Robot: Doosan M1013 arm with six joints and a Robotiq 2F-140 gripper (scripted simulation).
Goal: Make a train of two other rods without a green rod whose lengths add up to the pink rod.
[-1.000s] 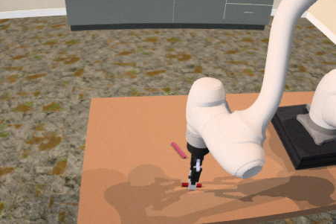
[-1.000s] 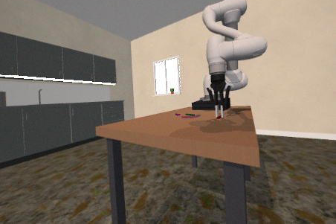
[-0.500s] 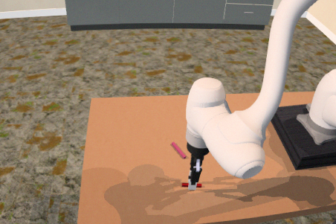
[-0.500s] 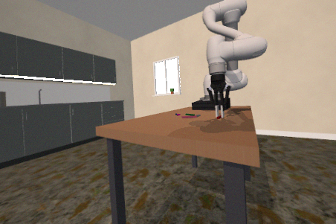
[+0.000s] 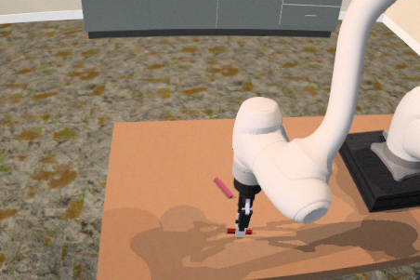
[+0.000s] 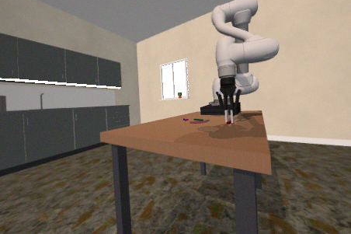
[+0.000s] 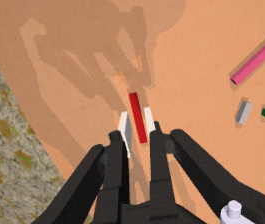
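Right now the red rod is 3 cm below my hand. Also, from my hand: green rod 20 cm to the right, 9 cm behind, 3 cm below; short grey rod 14 cm to the right, 6 cm behind, 3 cm below; pink rod 18 cm to the right, 3 cm below, 1 cm ahead.
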